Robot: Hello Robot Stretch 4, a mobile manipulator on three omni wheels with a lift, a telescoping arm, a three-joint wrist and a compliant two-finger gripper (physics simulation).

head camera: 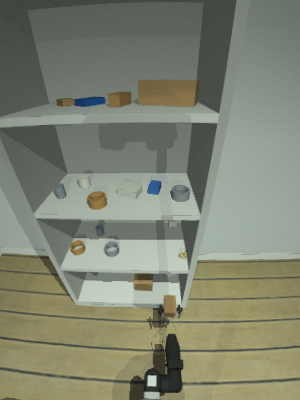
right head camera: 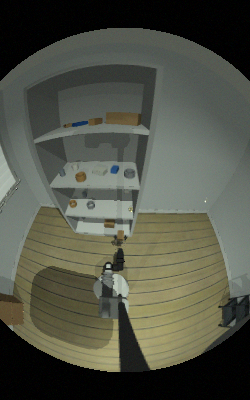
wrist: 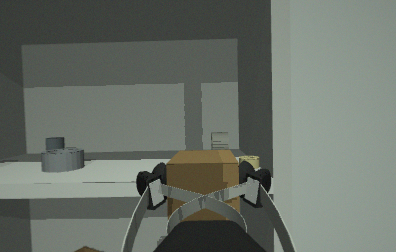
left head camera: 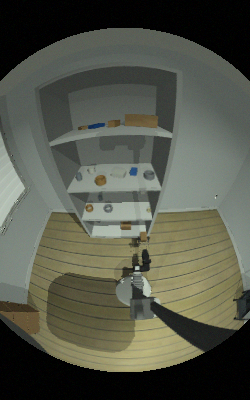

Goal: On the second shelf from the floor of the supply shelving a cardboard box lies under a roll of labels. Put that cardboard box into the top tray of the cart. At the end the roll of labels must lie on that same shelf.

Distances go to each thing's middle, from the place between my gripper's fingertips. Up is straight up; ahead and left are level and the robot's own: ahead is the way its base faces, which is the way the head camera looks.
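Scene:
Cardboard box (wrist: 201, 171) seen, with my gripper right at it.

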